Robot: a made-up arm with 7 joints.
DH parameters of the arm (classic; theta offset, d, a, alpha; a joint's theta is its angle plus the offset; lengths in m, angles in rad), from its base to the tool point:
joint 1: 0 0.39 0 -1.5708
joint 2: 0 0 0 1.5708
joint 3: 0 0.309 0.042 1.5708
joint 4: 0 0 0.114 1.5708
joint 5: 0 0.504 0 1.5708
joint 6: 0 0 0.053 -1.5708
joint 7: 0 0.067 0 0
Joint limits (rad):
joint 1: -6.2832..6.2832
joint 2: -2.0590..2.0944
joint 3: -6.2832..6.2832
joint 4: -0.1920..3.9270
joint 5: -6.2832..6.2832
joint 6: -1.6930..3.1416
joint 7: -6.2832..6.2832
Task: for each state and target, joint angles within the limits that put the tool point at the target. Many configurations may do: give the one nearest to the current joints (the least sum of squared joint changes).
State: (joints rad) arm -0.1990 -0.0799 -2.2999 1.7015 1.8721 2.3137 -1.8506
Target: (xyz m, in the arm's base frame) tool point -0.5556 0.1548 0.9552
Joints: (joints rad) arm -0.7328 -0.2761 -2.6808 2.0681 1.9975 2.1405 -1.8506
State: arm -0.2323 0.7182 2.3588 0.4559 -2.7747 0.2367 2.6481
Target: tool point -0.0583 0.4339 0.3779
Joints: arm -0.4793 0.5903 2.0589 0.5342 -2.7940 0.2864 2.6481
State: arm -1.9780 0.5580 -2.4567 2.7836 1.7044 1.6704 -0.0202
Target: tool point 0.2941 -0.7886 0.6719
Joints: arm -1.2065 1.1657 -2.3861 3.0785 1.8016 1.3798 -0.0202
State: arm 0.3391 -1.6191 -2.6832 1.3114 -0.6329 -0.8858 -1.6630
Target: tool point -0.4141 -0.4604 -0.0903
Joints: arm 0.3740 -1.6418 -2.6668 1.7565 -0.5723 -0.7254 -1.6630
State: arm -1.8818 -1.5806 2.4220 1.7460 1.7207 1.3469 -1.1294
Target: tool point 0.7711 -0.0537 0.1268
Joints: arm -2.5468 -1.5170 2.0494 1.8655 1.7579 1.2049 -1.1294
